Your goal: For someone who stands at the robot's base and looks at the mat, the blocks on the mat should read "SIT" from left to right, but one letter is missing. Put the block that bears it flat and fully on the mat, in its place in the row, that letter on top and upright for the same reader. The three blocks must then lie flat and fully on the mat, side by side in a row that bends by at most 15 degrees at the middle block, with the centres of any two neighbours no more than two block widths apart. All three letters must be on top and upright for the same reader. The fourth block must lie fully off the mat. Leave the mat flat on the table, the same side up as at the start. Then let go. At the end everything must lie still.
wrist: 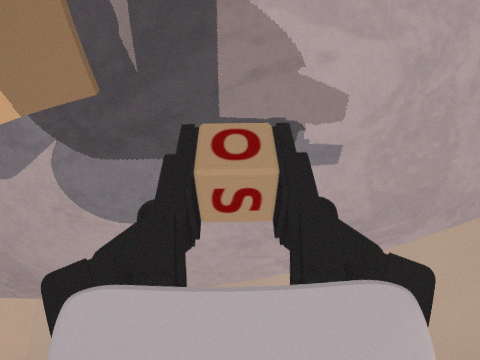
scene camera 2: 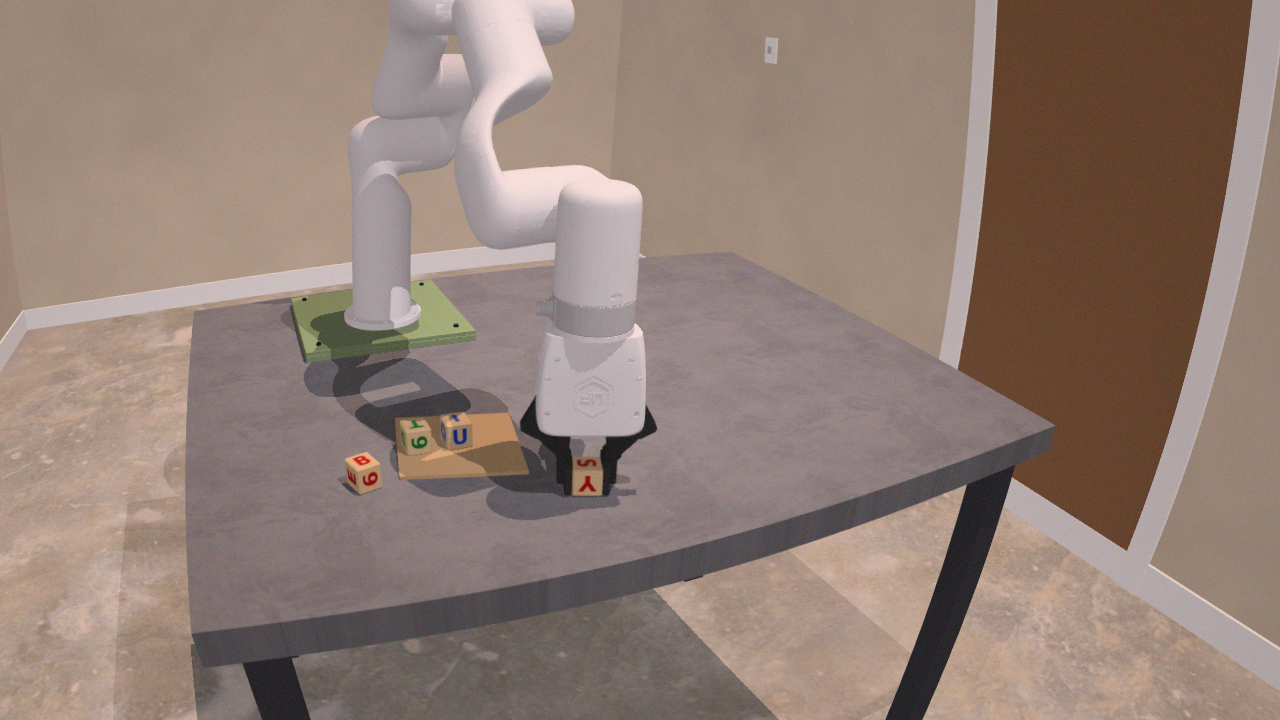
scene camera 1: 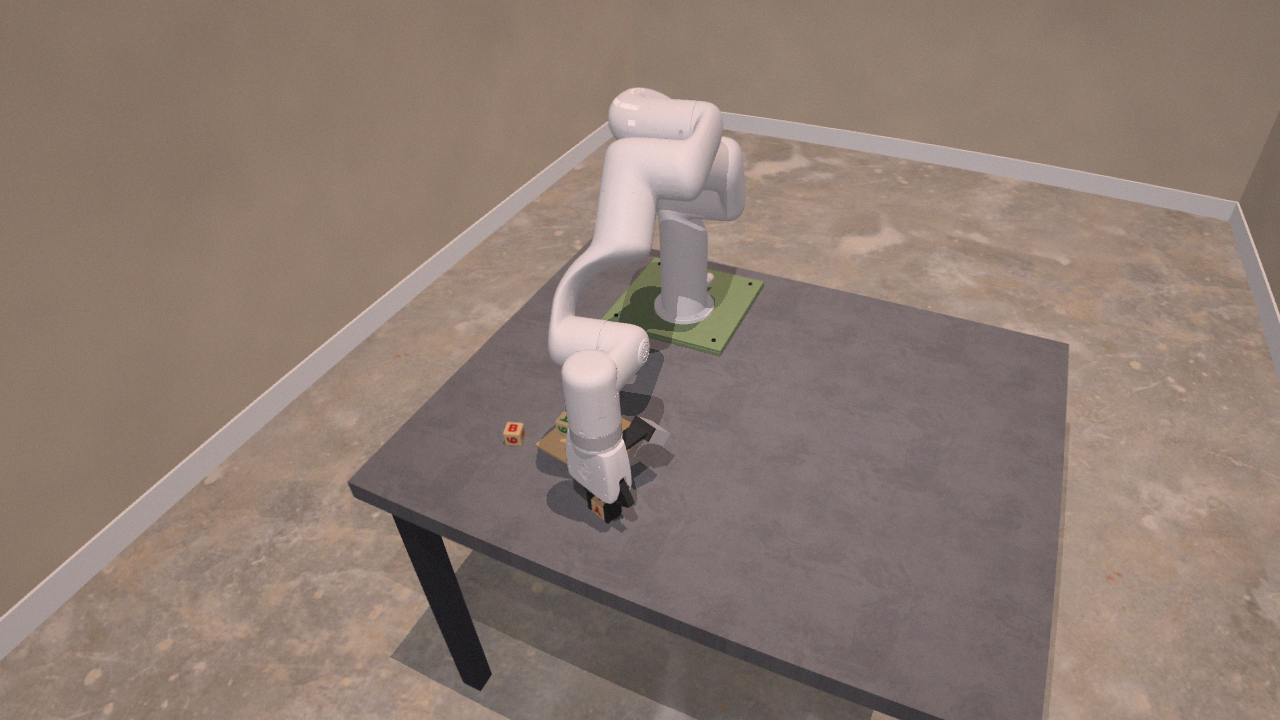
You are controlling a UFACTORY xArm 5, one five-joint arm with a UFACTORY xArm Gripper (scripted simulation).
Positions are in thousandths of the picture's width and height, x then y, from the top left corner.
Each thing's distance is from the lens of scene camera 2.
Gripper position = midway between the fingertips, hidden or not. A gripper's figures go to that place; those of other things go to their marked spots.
gripper (scene camera 2: 457, 678): 0.88 m
S block (scene camera 2: 459, 667): 0.86 m
